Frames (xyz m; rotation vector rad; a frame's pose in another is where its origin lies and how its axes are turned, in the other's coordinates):
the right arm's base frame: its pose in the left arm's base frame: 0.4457 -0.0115 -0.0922 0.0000 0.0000 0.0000
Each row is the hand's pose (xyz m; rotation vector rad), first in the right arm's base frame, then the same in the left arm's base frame.
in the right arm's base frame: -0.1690 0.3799 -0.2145 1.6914 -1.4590 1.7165
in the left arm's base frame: 0.2767 0.3684 -0.3067 1.6914 -1.4590 1.7165
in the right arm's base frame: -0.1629 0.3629 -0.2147 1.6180 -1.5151 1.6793
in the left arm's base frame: 0.2828 0.3514 -0.3069 1.6180 -1.5151 1.6793
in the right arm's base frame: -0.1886 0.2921 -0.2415 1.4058 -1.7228 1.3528
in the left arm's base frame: 0.2571 0.2806 -0.3337 1.4058 -1.7228 1.3528
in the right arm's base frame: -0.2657 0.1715 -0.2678 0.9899 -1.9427 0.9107
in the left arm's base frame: 0.1800 0.1600 -0.3600 0.9899 -1.9427 0.9107
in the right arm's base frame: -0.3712 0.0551 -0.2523 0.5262 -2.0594 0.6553
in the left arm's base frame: 0.0745 0.0436 -0.3445 0.5262 -2.0594 0.6553
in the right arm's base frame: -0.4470 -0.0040 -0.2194 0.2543 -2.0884 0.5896
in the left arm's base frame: -0.0013 -0.0155 -0.3116 0.2543 -2.0884 0.5896
